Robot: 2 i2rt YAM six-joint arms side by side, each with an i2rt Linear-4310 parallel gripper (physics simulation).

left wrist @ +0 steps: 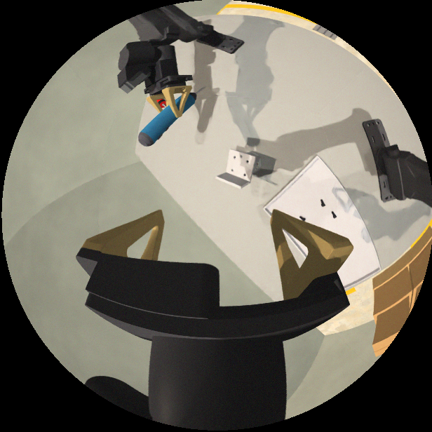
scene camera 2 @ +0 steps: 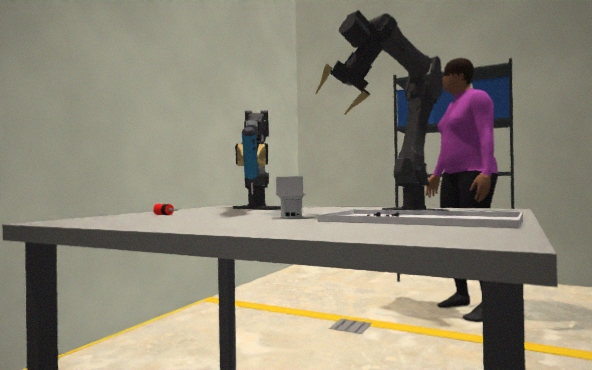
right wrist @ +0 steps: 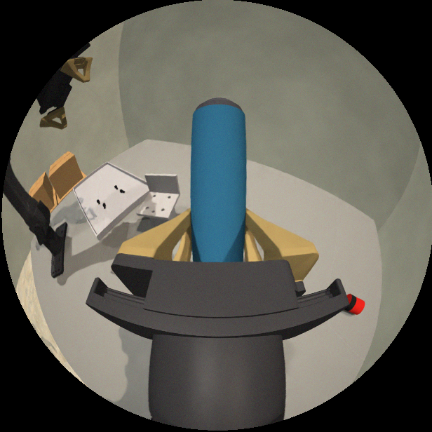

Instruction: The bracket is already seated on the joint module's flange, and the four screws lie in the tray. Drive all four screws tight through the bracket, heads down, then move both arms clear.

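Frame: origin at the left arm's base, x left, y back, z up, level; centimetres.
Where they show: left gripper, fingertip midpoint: (scene camera 2: 330, 104); right gripper, fingertip midpoint: (scene camera 2: 250, 158); right arm's base at its link origin: (scene camera 2: 256, 208).
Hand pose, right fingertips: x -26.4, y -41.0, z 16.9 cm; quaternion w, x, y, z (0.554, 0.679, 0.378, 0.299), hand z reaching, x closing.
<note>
After its pixels a point has its place.
The pale bracket (scene camera 2: 290, 186) {x -6.9, y -39.9, z 8.4 cm} (left wrist: 240, 166) (right wrist: 159, 202) sits on the small joint module (scene camera 2: 291, 209) {x -7.4, y -39.4, z 2.4 cm}, its upright plate raised; its holes look empty. The tray (scene camera 2: 450, 221) {x 30.9, y -26.9, z 0.9 cm} (left wrist: 350, 250) (right wrist: 120, 207) lies beside it. Dark screws lie in the tray, two pairs in the right wrist view; one screw (left wrist: 334, 214) shows in the left wrist view. My right gripper (scene camera 2: 251, 155) {x -26.4, y -41.0, z 16.8 cm} (left wrist: 172, 118) (right wrist: 217, 214) is shut on a blue screwdriver (scene camera 2: 250, 170) {x -27.9, y -40.1, z 13.4 cm} (left wrist: 157, 127) (right wrist: 218, 165), tilted above the table, away from the bracket. My left gripper (scene camera 2: 330, 103) {x -5.7, y -27.1, z 30.7 cm} (left wrist: 216, 215) (right wrist: 73, 105) is open and empty, high up.
A red cylindrical tool (scene camera 2: 163, 209) {x -48.5, y -59.8, z 1.8 cm} (left wrist: 161, 103) (right wrist: 356, 304) with a black band lies near the table's far left in the scene view. A person (scene camera 2: 467, 130) stands behind the table by a shelf rack (scene camera 2: 511, 150). Brown boxes (left wrist: 400, 300) (right wrist: 67, 175) show beyond the tray.
</note>
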